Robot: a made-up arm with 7 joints. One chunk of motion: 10 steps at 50 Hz.
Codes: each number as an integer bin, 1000 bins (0 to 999) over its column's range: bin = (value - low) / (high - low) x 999, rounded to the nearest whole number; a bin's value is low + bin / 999 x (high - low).
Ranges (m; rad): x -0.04..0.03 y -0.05..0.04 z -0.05..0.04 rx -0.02..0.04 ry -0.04..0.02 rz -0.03..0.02
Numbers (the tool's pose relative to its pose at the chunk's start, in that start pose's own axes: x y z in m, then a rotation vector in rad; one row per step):
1: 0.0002 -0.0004 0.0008 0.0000 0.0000 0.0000
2: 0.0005 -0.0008 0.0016 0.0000 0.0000 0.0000
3: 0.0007 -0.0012 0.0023 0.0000 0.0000 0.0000
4: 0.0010 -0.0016 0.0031 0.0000 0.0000 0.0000
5: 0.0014 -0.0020 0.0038 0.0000 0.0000 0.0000
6: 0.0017 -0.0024 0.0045 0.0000 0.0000 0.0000
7: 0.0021 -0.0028 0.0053 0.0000 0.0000 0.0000
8: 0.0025 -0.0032 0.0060 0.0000 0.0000 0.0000
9: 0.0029 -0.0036 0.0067 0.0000 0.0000 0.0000
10: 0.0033 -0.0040 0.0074 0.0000 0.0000 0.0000
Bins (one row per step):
1: 574 551 564 333 666 599
2: 578 546 573 333 666 599
3: 581 542 581 333 666 599
4: 585 537 589 333 666 599
5: 591 533 597 333 666 599
6: 595 528 605 333 666 599
7: 601 524 614 333 666 599
8: 607 519 622 333 666 599
9: 612 515 629 333 666 599
10: 618 511 637 333 666 599

